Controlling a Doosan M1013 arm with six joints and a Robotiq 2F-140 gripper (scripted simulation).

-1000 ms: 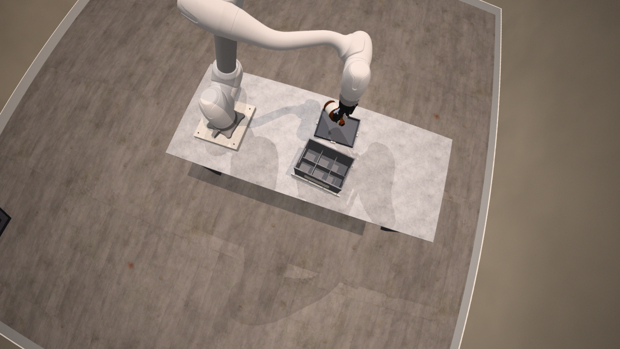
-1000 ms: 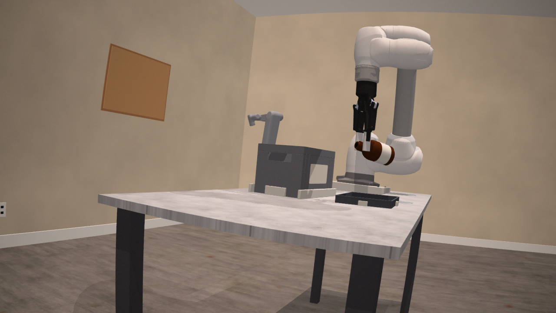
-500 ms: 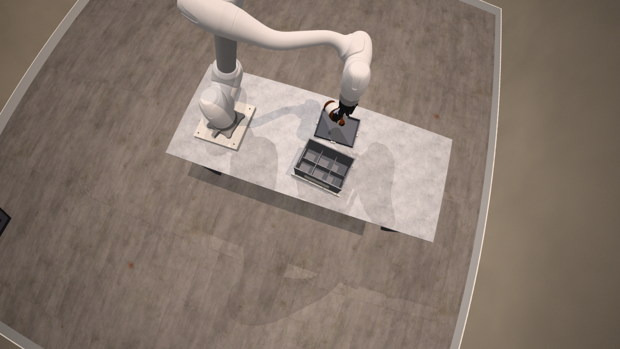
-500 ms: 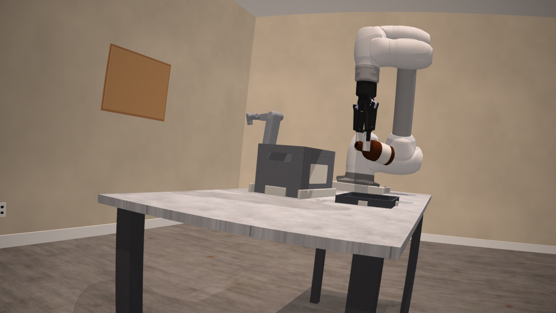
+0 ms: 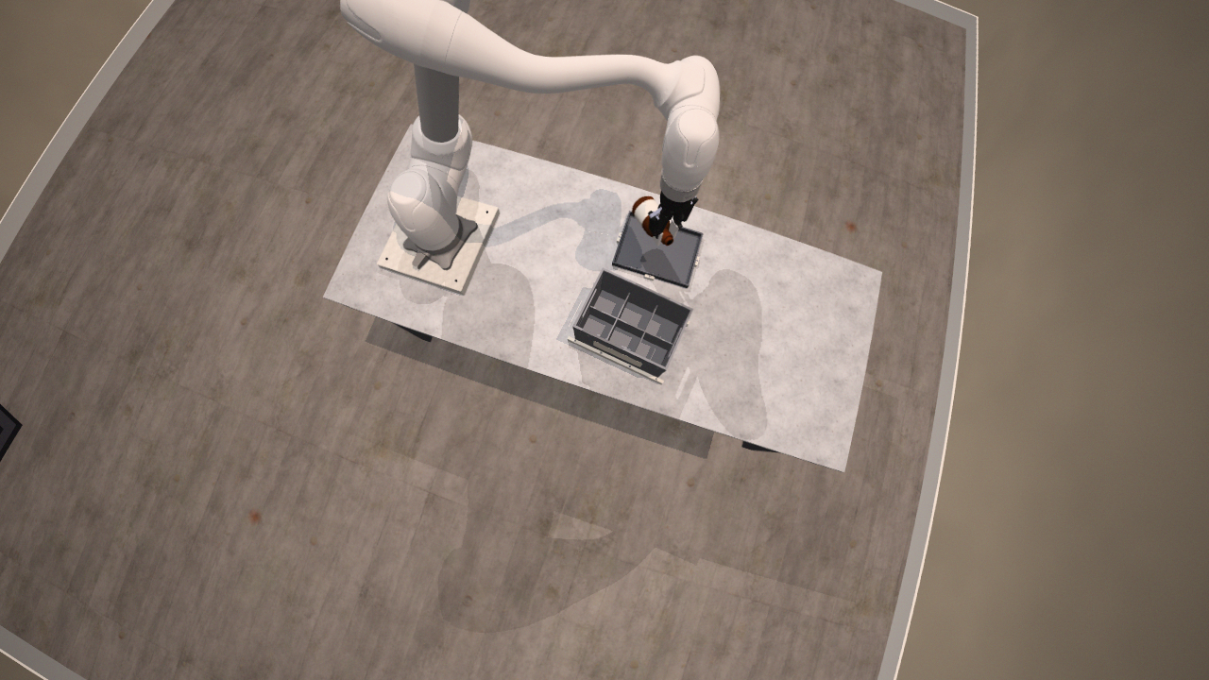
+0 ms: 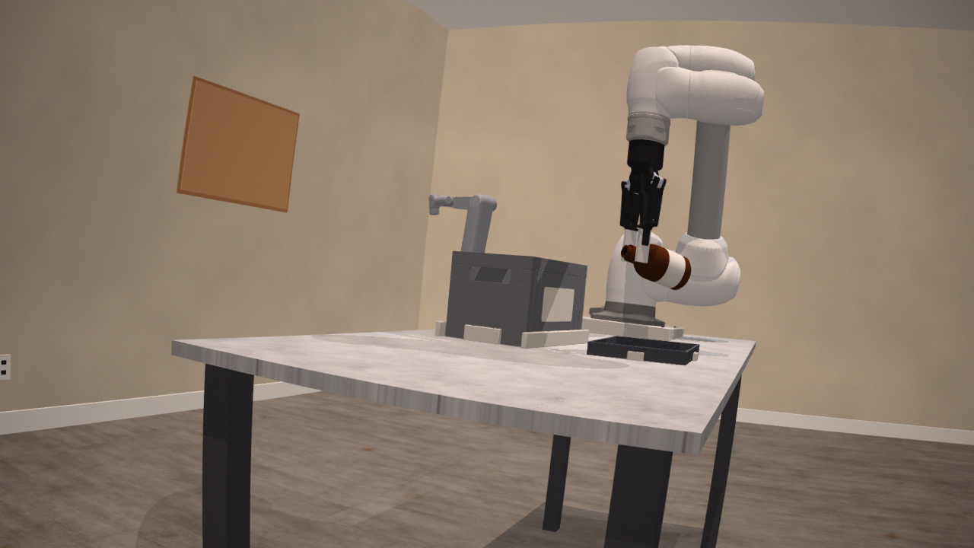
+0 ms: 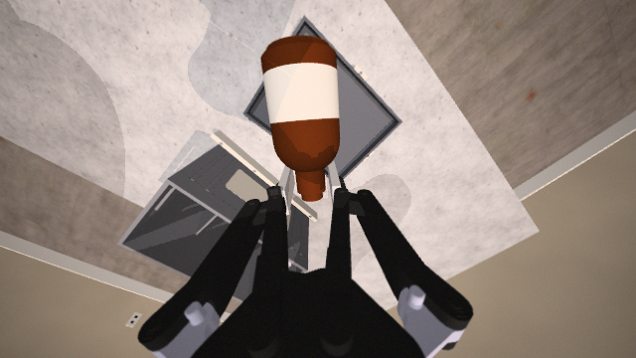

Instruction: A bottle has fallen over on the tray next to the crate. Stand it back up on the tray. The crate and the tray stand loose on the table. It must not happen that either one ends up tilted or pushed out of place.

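Right now my hand is 40 mm past the brown bottle, 30 mm to the right of it and 30 mm above it. Also, from my hand: grey crate 30 mm ahead, 240 mm to the right, 130 mm below; dark tray 10 mm behind, 40 mm to the left, 200 mm below.
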